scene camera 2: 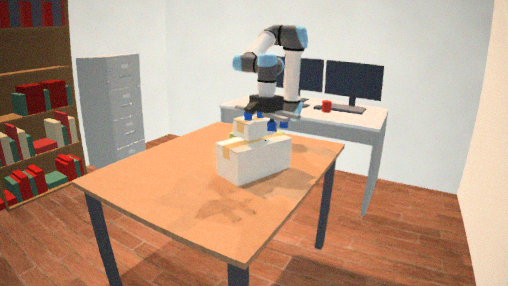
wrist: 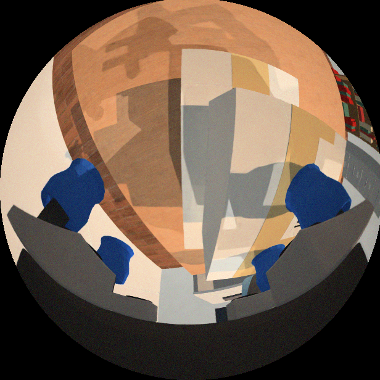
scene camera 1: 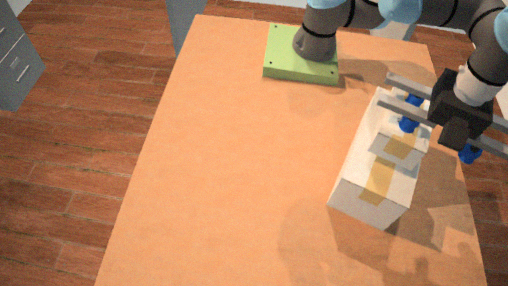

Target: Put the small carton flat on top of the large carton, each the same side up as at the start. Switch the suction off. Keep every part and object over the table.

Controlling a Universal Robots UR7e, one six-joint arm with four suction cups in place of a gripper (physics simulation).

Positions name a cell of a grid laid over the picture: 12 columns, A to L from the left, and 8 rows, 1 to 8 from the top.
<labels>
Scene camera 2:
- large carton: F5
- small carton: G4
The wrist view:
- my suction head: J5
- large carton: G2
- small carton: I4
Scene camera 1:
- large carton: I6
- small carton: J4
</labels>
